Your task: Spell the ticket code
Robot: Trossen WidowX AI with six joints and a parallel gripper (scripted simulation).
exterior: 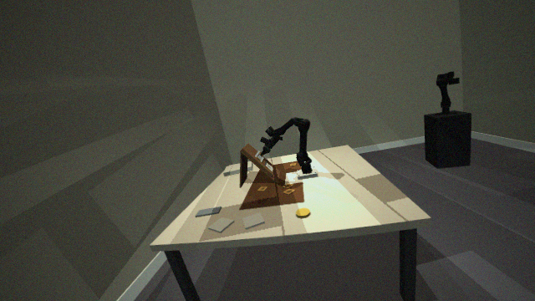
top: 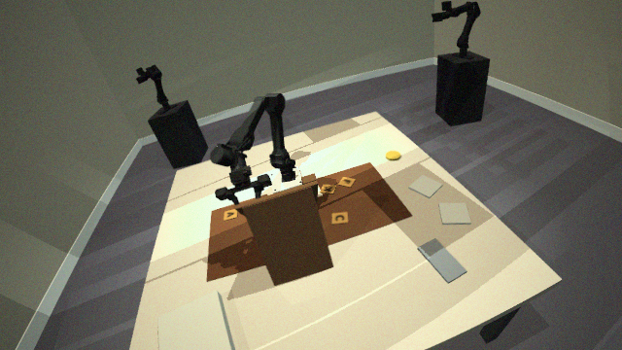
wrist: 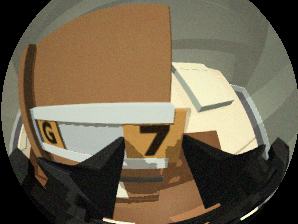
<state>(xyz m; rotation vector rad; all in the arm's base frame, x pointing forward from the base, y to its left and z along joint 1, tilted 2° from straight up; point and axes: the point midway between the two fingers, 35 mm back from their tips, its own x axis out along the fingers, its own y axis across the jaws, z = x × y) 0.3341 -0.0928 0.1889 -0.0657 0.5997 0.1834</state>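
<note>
My gripper tip is 30 mm past the orange tile marked g and 140 mm to the right of it. Round my gripper tip: brown mat: 170 mm behind, 130 mm to the left, 180 mm below; orange tile marked 7: right at my gripper tip; white ticket: 70 mm behind, 70 mm to the left, 90 mm below.
</note>
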